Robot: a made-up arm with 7 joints. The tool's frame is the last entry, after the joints. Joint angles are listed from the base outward.
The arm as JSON. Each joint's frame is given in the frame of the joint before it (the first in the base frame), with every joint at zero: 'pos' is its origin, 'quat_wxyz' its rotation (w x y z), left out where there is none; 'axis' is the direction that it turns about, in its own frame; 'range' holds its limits. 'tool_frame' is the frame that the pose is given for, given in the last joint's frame.
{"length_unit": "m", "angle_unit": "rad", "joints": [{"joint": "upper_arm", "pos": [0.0, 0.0, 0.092], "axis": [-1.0, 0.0, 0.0], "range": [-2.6, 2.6]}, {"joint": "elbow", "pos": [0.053, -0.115, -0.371], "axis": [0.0, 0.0, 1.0], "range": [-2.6, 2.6]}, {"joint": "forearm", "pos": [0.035, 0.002, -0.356], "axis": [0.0, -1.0, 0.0], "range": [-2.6, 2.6]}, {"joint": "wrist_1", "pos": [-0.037, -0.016, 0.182], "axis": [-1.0, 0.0, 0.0], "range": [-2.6, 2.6]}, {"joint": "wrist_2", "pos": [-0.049, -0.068, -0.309], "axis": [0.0, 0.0, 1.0], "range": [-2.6, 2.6]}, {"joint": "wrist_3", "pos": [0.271, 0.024, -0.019], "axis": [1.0, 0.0, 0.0], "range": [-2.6, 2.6]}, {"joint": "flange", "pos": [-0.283, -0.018, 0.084], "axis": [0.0, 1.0, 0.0], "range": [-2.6, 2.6]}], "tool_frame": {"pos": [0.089, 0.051, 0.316]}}
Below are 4 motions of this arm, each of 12 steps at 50 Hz.
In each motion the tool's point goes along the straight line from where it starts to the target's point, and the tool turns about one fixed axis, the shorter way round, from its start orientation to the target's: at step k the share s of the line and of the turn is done. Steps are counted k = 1, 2, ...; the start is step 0. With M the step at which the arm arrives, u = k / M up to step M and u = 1 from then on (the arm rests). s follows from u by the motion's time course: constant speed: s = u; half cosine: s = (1 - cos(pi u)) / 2; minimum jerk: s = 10 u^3 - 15 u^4 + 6 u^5.
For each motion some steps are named. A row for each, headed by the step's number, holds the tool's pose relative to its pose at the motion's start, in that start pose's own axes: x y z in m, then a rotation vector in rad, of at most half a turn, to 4 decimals.
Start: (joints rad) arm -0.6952 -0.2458 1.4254 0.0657 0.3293 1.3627 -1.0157
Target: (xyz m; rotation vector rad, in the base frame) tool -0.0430 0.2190 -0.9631 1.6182 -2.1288 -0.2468
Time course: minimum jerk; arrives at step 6
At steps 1, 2, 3, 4, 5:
1: -0.0010 0.0010 -0.0007 -0.0011 0.0004 -0.0013
2: -0.0062 0.0061 -0.0042 -0.0064 0.0024 -0.0078
3: -0.0148 0.0145 -0.0099 -0.0152 0.0058 -0.0186
4: -0.0234 0.0228 -0.0156 -0.0240 0.0091 -0.0293
5: -0.0285 0.0279 -0.0191 -0.0292 0.0112 -0.0358

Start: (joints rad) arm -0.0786 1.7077 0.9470 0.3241 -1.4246 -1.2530 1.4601
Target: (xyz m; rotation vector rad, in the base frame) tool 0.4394 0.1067 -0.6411 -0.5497 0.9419 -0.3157
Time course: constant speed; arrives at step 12
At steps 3, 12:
3: -0.0065 0.0045 -0.0178 -0.0713 -0.0566 -0.0747
12: -0.0259 0.0179 -0.0711 -0.2851 -0.2263 -0.2988

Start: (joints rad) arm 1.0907 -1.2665 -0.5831 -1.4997 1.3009 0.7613 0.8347
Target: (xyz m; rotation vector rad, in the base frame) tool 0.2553 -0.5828 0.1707 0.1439 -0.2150 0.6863
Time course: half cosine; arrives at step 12
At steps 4, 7, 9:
4: -0.0006 0.0069 -0.0053 -0.0163 0.0205 -0.0464
7: -0.0016 0.0173 -0.0133 -0.0411 0.0516 -0.1169
9: -0.0022 0.0235 -0.0180 -0.0557 0.0700 -0.1585

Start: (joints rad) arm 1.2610 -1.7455 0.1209 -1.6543 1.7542 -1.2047 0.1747
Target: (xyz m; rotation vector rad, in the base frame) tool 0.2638 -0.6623 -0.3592 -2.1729 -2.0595 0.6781
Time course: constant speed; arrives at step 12
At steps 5, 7, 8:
5: -0.0757 -0.0368 -0.0212 0.0742 -0.1744 0.0497
7: -0.1060 -0.0516 -0.0297 0.1039 -0.2442 0.0695
8: -0.1212 -0.0590 -0.0339 0.1187 -0.2790 0.0795

